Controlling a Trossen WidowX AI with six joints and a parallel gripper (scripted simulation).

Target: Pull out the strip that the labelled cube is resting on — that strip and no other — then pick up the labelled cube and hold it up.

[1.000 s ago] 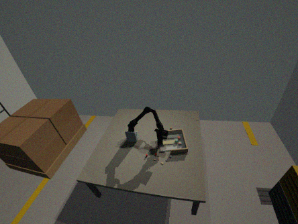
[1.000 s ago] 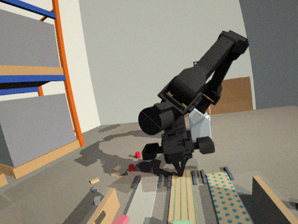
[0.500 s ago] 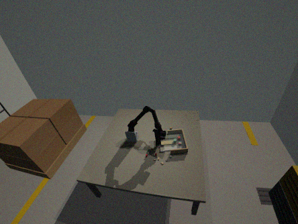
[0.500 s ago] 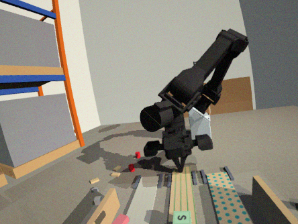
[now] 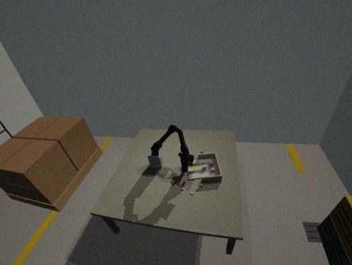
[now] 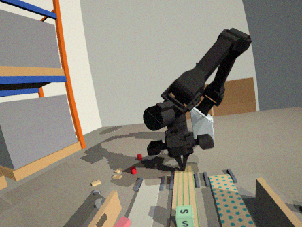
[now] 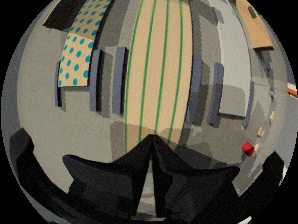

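Now: gripper tip 90 mm short of the strip and 20 mm to the right of it.
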